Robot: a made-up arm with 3 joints. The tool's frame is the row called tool.
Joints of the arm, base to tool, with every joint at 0 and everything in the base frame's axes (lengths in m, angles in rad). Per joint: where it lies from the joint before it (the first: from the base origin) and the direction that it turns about. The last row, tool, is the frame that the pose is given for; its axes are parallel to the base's.
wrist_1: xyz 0 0 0.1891 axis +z
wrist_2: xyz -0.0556 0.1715 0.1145 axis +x
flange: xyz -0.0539 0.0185 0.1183 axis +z
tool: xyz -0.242 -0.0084 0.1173
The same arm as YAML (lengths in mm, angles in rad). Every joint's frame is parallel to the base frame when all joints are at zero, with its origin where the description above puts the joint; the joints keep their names.
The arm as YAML. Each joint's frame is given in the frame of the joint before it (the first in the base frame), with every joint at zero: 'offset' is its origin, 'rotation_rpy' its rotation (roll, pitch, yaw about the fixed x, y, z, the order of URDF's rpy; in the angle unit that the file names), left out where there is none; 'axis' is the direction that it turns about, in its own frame. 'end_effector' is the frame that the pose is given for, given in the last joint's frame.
length_unit: mm
angle_unit: rad
chain:
  - id: wrist_1
    offset: [0.0, 0.0, 189.1]
    axis: [0.0, 0.0, 1.0]
  - id: wrist_2
    offset: [-55.6, 171.5, 114.5]
    axis: [1.0, 0.0, 0.0]
  - id: flange
    offset: [-53.9, 18.5, 118.3]
    axis: [0.0, 0.0, 1.0]
end_effector:
  offset: [-242.0, -8.4, 117.3]

